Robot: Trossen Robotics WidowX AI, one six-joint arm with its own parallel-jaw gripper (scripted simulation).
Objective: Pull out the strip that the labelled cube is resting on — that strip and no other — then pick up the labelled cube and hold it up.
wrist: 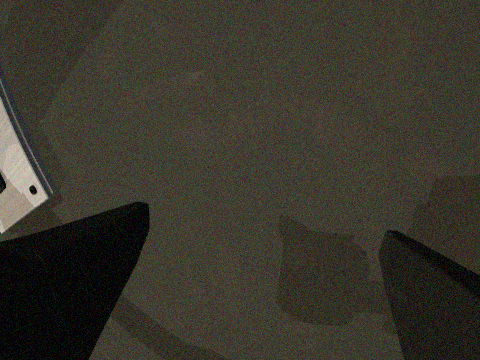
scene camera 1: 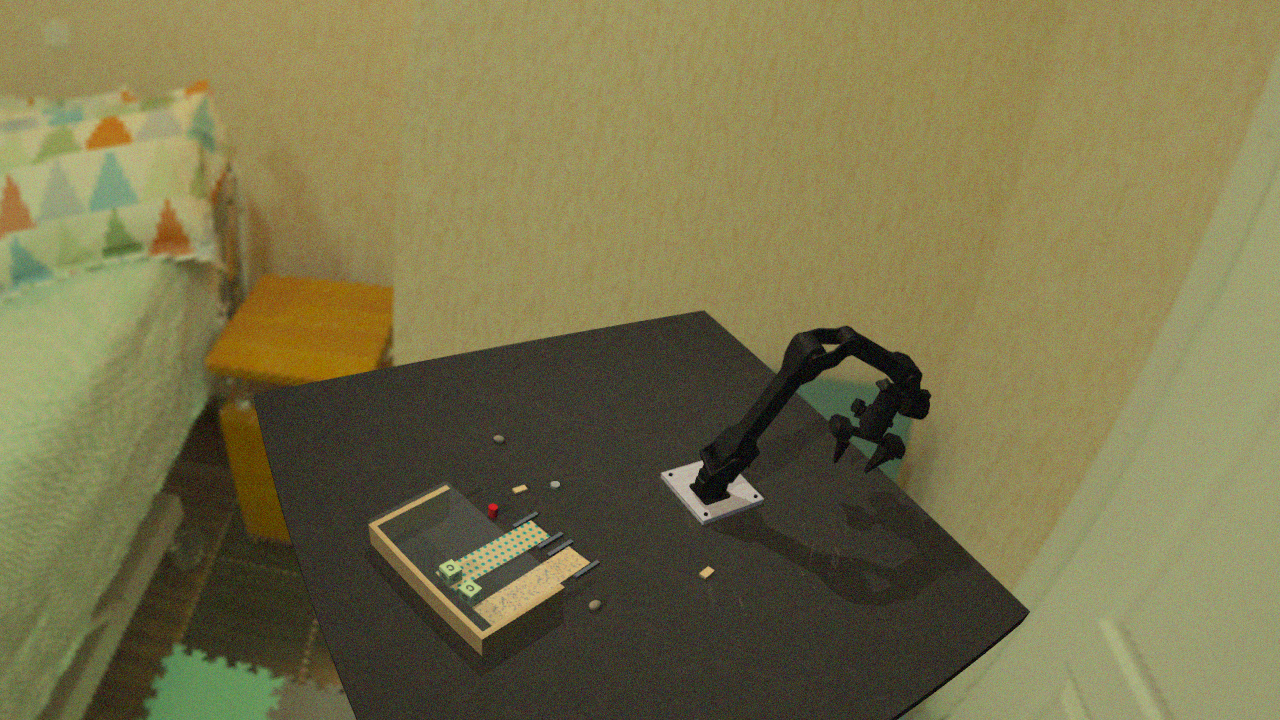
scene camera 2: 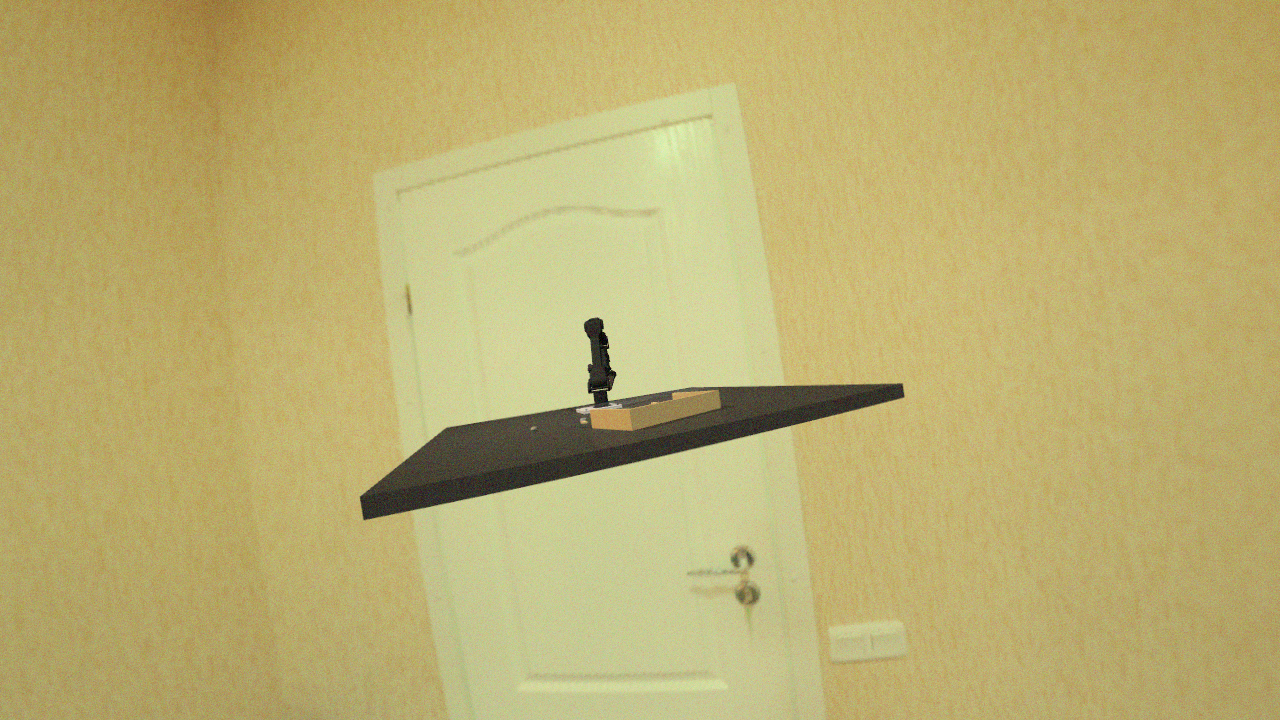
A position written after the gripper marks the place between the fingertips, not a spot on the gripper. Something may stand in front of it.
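Gripper point(scene camera 1: 849, 467) open and empty; it is also visible in the wrist view point(wrist: 268, 232).
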